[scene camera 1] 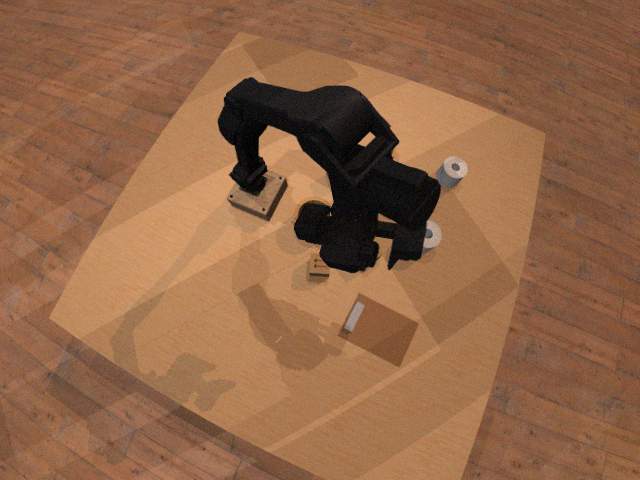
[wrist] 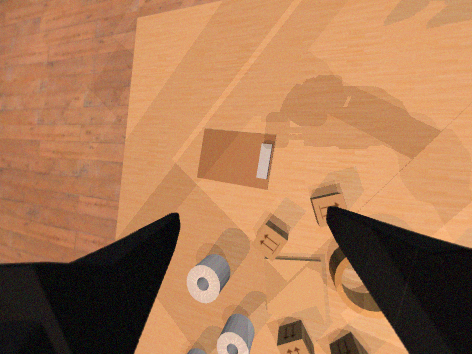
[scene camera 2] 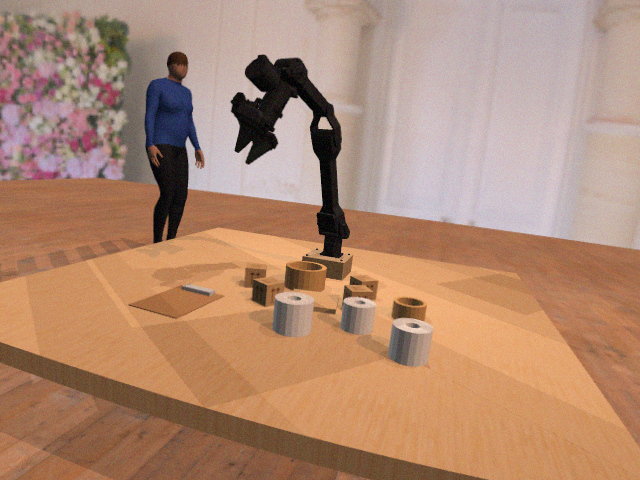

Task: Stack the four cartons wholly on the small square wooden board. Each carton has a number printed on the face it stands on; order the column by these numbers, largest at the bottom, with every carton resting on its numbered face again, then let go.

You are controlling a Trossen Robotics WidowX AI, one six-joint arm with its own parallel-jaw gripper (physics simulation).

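Frame: origin at the arm's base, x left, y back, z up, level; millimetres.
Seen in the pictures: gripper, fingertip midpoint: [wrist: 253, 216] [scene camera 2: 241, 158]; arm's base, link origin: [scene camera 1: 253, 183] [scene camera 2: 331, 254].
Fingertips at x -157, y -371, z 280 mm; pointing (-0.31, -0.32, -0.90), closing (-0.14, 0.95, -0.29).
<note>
Pixels of each thing's top centre, then the offset from my fingertips to it.
- second carton, top centre: [wrist: 268, 243] [scene camera 2: 269, 280] dx +103, dy -16, dz -283 mm
- small square board, top centre: [scene camera 2: 313, 298] [wrist: 293, 288] dx +202, dy +42, dz -325 mm
- large wooden ring, top centre: [wrist: 370, 284] [scene camera 2: 306, 266] [scene camera 1: 313, 214] dx +138, dy +165, dz -277 mm
- smaller ring, top centre: [scene camera 2: 410, 301] dx +436, dy +62, dz -295 mm
- brown clipboard, top centre: [scene camera 2: 179, 295] [wrist: 232, 157] [scene camera 1: 379, 329] dx -74, dy -127, dz -325 mm
My gripper [scene camera 2: 243, 157] [wrist: 253, 216] is open and empty, high above the table. One carton [scene camera 1: 318, 268] [scene camera 2: 255, 276] [wrist: 325, 206] stands near the large wooden ring; a fingertip partly covers it in the wrist view. A second carton [scene camera 2: 266, 291] [wrist: 271, 240] stands beside the board's edge. Third [scene camera 2: 357, 292] [wrist: 295, 337] and fourth [scene camera 2: 364, 283] [wrist: 347, 344] cartons stand close together on the board's other side, cut off in the wrist view. Arrows show on cartons; their numbered undersides are hidden. The small square board [scene camera 2: 324, 310] [wrist: 297, 280] lies flat among them with no carton on it.
A large wooden ring [scene camera 2: 305, 280] stands beside the board; a smaller ring [scene camera 2: 408, 311] stands farther right. Three white rolls [scene camera 2: 292, 316] [scene camera 2: 358, 317] [scene camera 2: 410, 345] stand in front in scene camera 2. A brown clipboard [scene camera 1: 387, 330] [scene camera 2: 173, 303] [wrist: 227, 157] lies to one side. A person [scene camera 2: 170, 113] stands behind the table.
</note>
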